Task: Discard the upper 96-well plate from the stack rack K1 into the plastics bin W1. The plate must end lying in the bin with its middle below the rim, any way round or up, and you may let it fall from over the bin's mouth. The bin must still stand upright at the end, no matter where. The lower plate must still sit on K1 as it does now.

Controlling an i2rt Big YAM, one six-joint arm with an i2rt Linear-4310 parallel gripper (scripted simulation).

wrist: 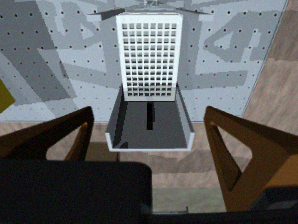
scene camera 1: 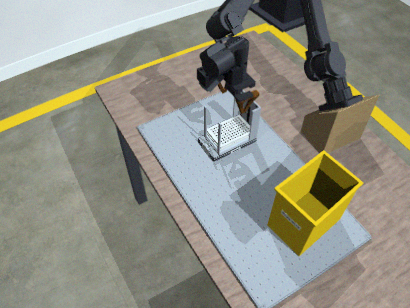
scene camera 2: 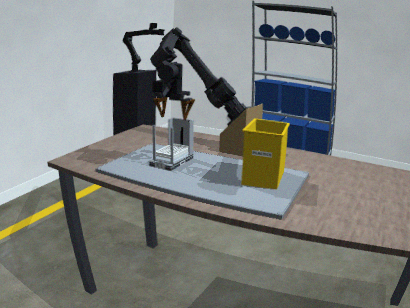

I see my gripper (scene camera 1: 233, 102) and a yellow plastics bin W1 (scene camera 1: 317, 187).
The yellow plastics bin W1 shows as well in scene camera 2 (scene camera 2: 263, 140). My gripper is seen too in the wrist view (wrist: 149, 112).
